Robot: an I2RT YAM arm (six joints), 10 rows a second.
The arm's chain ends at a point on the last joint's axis. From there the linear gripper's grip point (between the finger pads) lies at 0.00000 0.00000 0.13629 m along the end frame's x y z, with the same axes.
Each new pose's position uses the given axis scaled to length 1; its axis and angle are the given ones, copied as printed.
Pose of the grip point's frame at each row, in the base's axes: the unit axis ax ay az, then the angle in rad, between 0 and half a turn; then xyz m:
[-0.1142 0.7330 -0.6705 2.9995 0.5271 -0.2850 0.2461]
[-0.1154 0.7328 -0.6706 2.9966 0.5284 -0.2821 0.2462]
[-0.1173 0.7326 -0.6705 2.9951 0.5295 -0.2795 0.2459]
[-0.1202 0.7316 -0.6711 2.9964 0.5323 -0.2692 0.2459]
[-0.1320 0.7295 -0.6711 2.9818 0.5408 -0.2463 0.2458]
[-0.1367 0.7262 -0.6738 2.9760 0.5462 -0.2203 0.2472]
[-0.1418 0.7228 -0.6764 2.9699 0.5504 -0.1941 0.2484]
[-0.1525 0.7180 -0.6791 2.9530 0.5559 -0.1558 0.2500]
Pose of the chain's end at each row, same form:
[-0.1142 0.7330 -0.6705 2.9995 0.4922 -0.1539 0.2591]
[-0.1154 0.7328 -0.6706 2.9966 0.4930 -0.1511 0.2591]
[-0.1173 0.7326 -0.6705 2.9951 0.4936 -0.1487 0.2588]
[-0.1202 0.7316 -0.6711 2.9964 0.4960 -0.1385 0.2586]
[-0.1320 0.7295 -0.6711 2.9818 0.5010 -0.1166 0.2584]
[-0.1367 0.7262 -0.6738 2.9760 0.5050 -0.0909 0.2587]
[-0.1418 0.7228 -0.6764 2.9699 0.5076 -0.0651 0.2589]
[-0.1525 0.7180 -0.6791 2.9530 0.5096 -0.0280 0.2593]

